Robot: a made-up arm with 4 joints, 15 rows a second.
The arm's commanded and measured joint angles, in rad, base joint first. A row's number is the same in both.
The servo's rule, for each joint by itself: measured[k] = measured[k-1] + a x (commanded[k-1-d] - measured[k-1]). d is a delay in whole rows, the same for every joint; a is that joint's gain. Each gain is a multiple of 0.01, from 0.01 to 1. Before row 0 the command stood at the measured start. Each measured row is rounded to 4 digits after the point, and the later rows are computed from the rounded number. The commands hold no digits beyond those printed.
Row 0, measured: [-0.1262 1.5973 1.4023 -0.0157]
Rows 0 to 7, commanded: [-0.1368 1.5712 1.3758 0.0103]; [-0.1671 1.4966 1.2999 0.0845]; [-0.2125 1.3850 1.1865 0.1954]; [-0.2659 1.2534 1.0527 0.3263]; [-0.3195 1.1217 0.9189 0.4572]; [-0.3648 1.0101 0.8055 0.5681]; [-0.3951 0.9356 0.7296 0.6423]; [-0.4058 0.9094 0.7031 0.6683]
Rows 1 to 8, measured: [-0.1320 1.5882 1.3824 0.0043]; [-0.1513 1.5561 1.3205 0.0661]; [-0.1850 1.4962 1.2200 0.1657]; [-0.2295 1.4112 1.0945 0.2894]; [-0.2790 1.3099 0.9628 0.4186]; [-0.3262 1.2050 0.8448 0.5337]; [-0.3641 1.1107 0.7584 0.6173]; [-0.3870 1.0402 0.7169 0.6566]
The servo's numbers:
d 0
a 0.55 0.35 0.75 0.77

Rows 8 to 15, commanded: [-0.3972 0.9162 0.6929 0.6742]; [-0.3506 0.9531 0.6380 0.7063]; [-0.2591 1.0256 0.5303 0.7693]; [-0.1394 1.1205 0.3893 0.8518]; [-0.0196 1.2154 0.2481 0.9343]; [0.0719 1.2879 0.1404 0.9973]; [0.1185 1.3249 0.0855 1.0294]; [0.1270 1.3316 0.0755 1.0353]
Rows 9 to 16, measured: [-0.3926 0.9968 0.6989 0.6702]; [-0.3695 0.9815 0.6532 0.6980]; [-0.3088 0.9969 0.5610 0.7529]; [-0.2156 1.0402 0.4322 0.8291]; [-0.1078 1.1015 0.2941 0.9101]; [-0.0090 1.1667 0.1788 0.9772]; [0.0611 1.2221 0.1088 1.0174]; [0.0973 1.2604 0.0838 1.0312]
